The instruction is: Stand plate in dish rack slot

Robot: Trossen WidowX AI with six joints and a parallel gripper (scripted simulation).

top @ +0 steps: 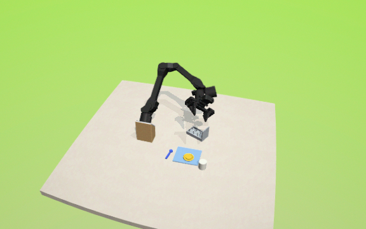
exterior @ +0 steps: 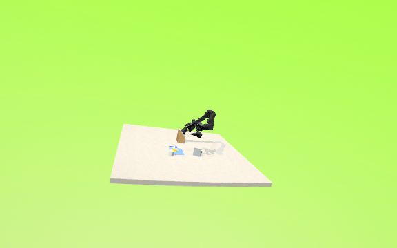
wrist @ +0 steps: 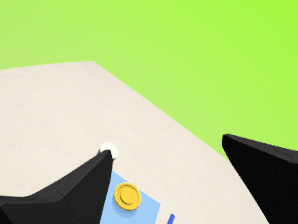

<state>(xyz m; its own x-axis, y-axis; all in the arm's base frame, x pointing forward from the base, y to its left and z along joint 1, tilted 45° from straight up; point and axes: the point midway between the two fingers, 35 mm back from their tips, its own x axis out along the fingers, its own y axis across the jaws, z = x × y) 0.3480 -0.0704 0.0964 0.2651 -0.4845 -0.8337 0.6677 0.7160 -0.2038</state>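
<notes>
The yellow plate lies 23 cm below my gripper tip, 9 cm to the right of it and 3 cm behind it. Round my gripper tip: white cup: 22 cm below, 13 cm to the right, 6 cm ahead; blue spoon: 24 cm below, 15 cm behind, 8 cm to the right; grey dish rack: 22 cm below, 14 cm to the left, 4 cm behind.
</notes>
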